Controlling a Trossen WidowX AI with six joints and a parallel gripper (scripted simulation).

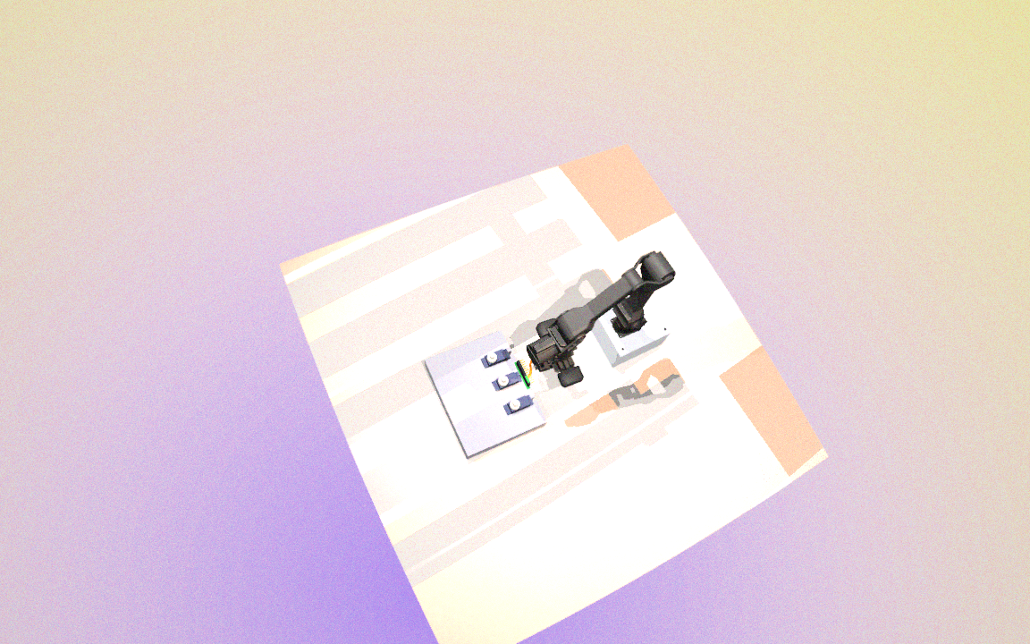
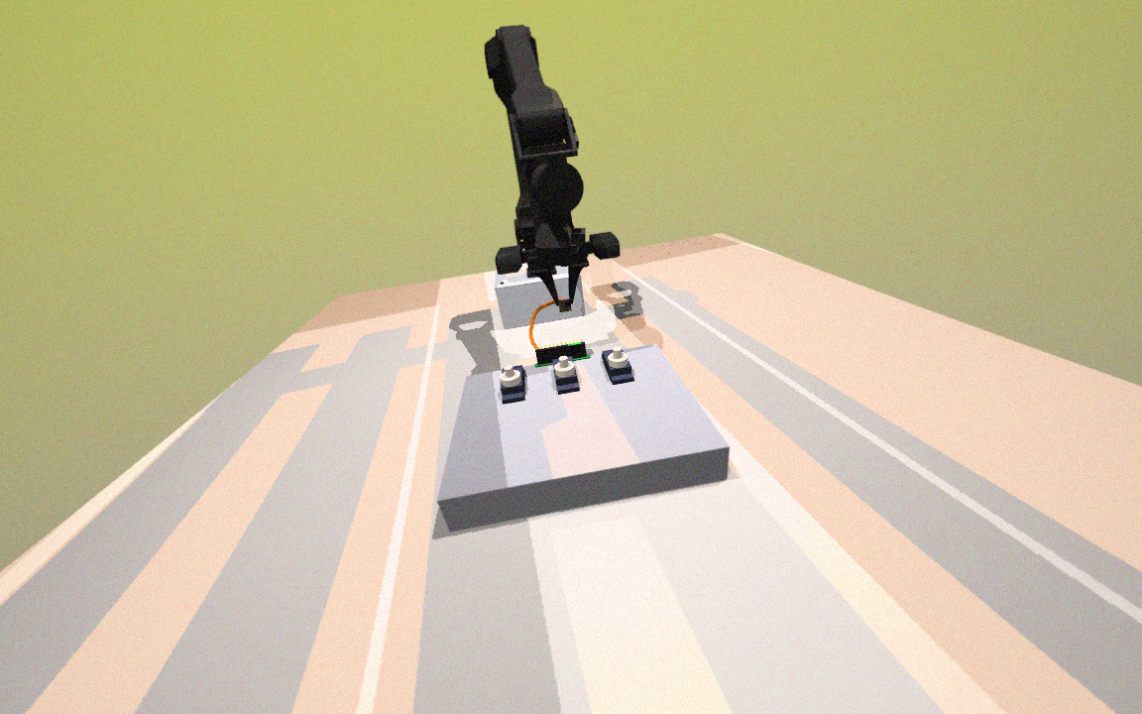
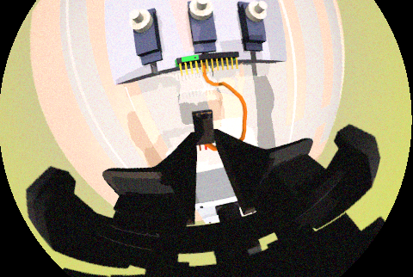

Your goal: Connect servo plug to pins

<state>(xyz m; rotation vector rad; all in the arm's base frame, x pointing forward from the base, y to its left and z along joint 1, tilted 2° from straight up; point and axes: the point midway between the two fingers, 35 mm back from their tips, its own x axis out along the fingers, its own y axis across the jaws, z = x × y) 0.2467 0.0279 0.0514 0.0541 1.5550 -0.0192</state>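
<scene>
My gripper tip is now 80 mm short of the green band and 40 mm above it. From my gripper tip the other things lie so: pin header strip 80 mm ahead, 20 mm to the right, 50 mm below; grey holder 240 mm ahead, 20 mm to the right, 80 mm below.
</scene>
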